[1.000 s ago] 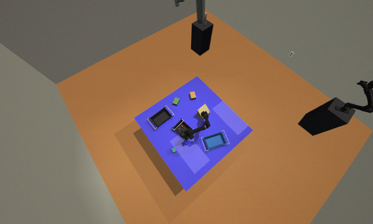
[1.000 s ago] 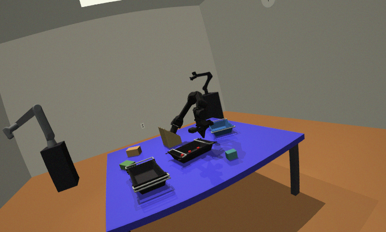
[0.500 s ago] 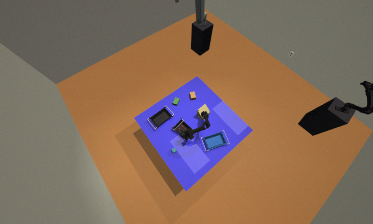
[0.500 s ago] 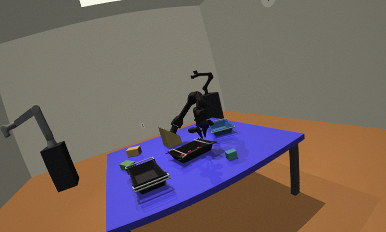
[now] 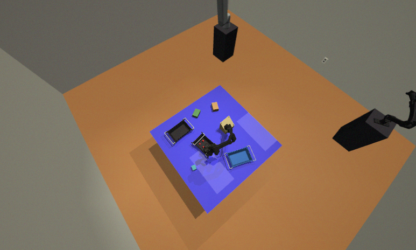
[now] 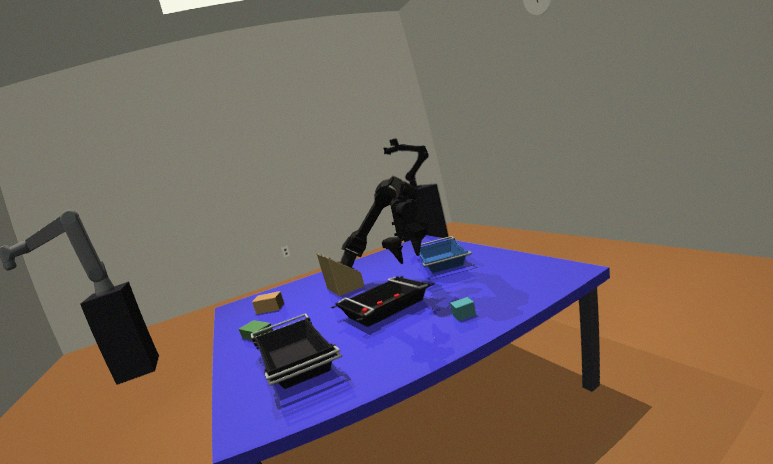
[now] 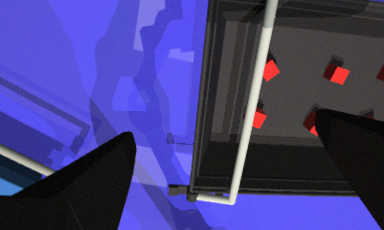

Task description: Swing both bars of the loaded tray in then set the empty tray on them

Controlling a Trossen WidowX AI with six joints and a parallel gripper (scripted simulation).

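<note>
Now: the blue tray 230 mm behind my gripper tip, 280 mm to the left of it and 100 mm below it. From my gripper tip the other things lie so: teal block (280 mm ahead, 10 mm to the right, 120 mm below); then orange block (520 mm behind, 480 mm to the right, 110 mm below); then green block (240 mm behind, 580 mm to the right, 120 mm below).
</note>
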